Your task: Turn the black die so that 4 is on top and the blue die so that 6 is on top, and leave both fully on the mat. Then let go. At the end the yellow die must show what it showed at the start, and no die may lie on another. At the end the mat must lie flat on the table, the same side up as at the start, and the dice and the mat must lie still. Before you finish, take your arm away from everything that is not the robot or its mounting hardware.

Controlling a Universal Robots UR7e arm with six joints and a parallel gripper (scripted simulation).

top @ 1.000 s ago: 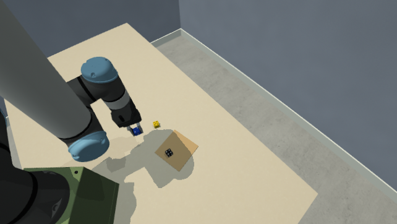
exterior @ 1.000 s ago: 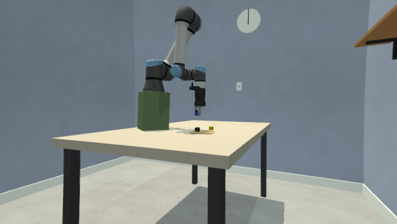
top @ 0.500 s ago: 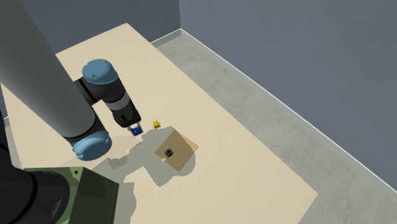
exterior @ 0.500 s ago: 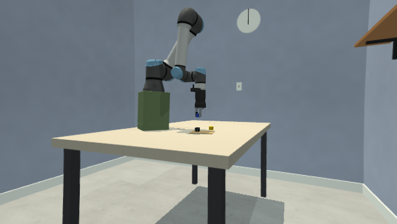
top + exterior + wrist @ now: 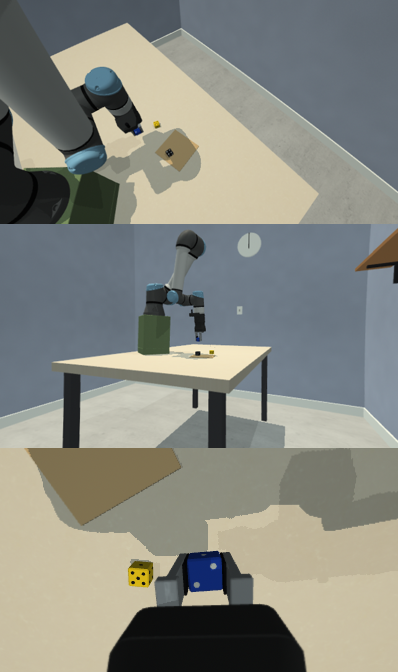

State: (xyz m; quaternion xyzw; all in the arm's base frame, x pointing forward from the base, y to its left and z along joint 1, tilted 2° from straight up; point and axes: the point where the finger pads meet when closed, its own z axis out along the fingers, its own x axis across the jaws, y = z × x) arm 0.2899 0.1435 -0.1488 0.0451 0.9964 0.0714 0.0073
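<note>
Now: hand 10 mm above the blue die. The rest, counted from my hand: tan mat 100 mm ahead, 120 mm to the right, 100 mm below; then yellow die 90 mm ahead, 30 mm to the left, 90 mm below; then black die 70 mm ahead, 120 mm to the right, 90 mm below.
</note>
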